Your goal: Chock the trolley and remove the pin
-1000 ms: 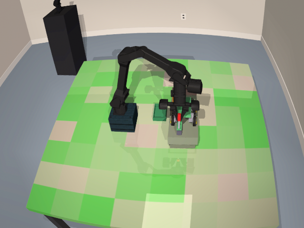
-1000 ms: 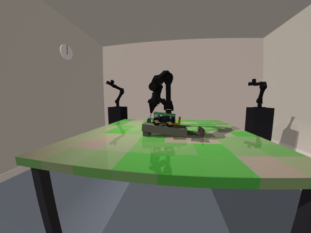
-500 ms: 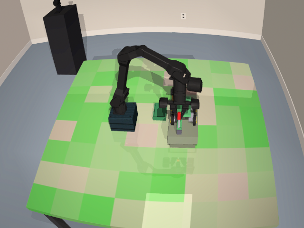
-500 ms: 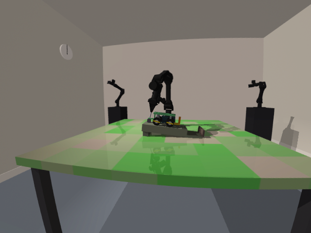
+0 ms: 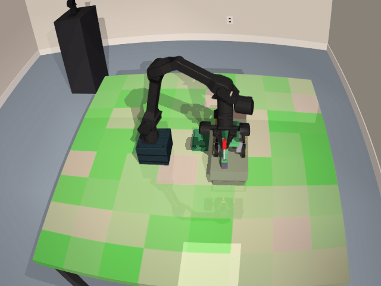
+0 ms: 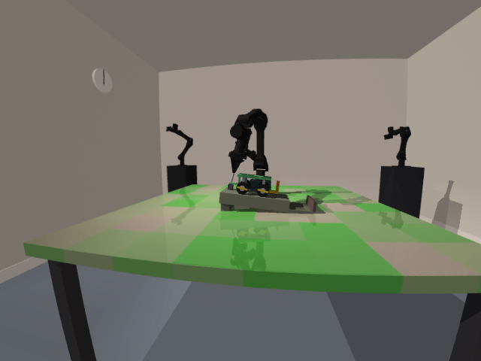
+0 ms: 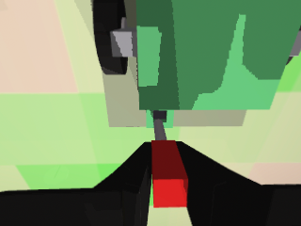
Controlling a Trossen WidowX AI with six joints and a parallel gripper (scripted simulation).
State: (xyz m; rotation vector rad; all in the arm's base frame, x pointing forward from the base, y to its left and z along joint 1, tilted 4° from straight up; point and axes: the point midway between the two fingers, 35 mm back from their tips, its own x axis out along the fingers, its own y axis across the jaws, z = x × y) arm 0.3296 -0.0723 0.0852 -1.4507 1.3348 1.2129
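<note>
My gripper tip is 190 mm to the right of the green tray, 170 mm above it and 130 mm past it. Also, from my gripper tip: red-headed stop pin: right at my gripper tip; then trolley: 100 mm to the left, 50 mm below, 10 mm ahead; then grey ramp: 120 mm below, 100 mm to the left, 10 mm ahead.
</note>
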